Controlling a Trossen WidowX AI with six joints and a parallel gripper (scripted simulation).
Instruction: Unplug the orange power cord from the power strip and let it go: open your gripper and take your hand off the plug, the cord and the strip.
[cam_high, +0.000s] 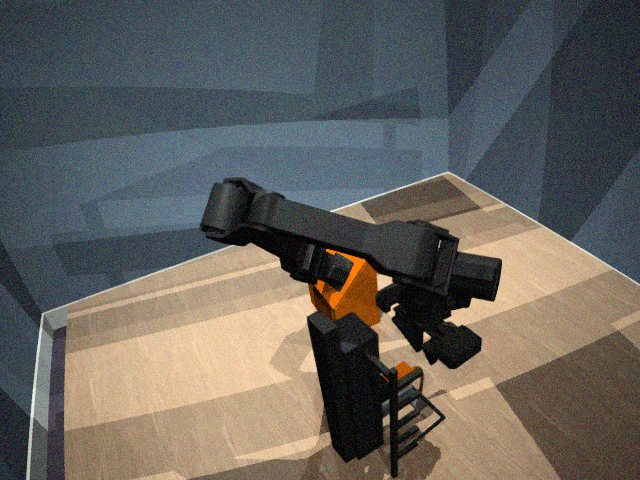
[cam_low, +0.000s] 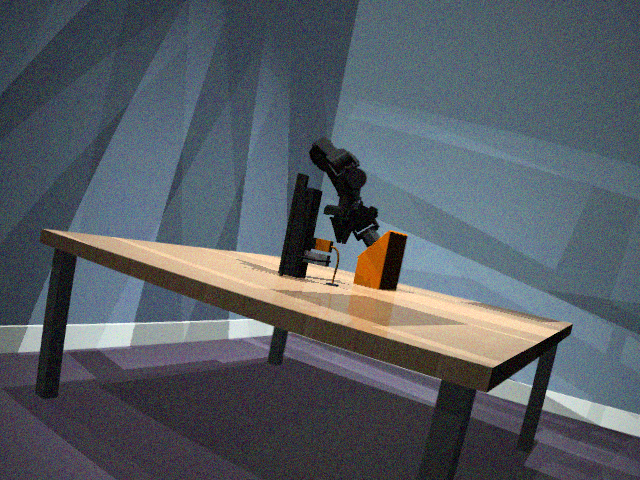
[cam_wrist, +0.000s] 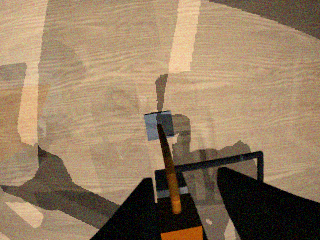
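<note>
The orange plug lies 70 mm to the right of my gripper tip and 10 mm below it.
</note>
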